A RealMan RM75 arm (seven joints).
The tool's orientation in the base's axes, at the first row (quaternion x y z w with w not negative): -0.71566, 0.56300, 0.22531, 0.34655
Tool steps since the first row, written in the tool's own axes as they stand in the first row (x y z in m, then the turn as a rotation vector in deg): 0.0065, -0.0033, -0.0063, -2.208, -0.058, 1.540; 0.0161, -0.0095, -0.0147, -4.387, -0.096, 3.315; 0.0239, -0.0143, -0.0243, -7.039, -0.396, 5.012; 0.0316, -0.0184, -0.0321, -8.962, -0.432, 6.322; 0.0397, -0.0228, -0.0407, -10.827, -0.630, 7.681
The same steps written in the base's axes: 0.0045, -0.0085, 0.0003, -0.424, 2.596, 0.574; 0.0124, -0.0203, 0.0005, -0.844, 5.348, 0.968; 0.0184, -0.0319, 0.0024, -1.142, 8.380, 1.813; 0.0239, -0.0423, 0.0031, -1.527, 10.616, 2.330; 0.0297, -0.0534, 0.0040, -1.738, 12.872, 2.813
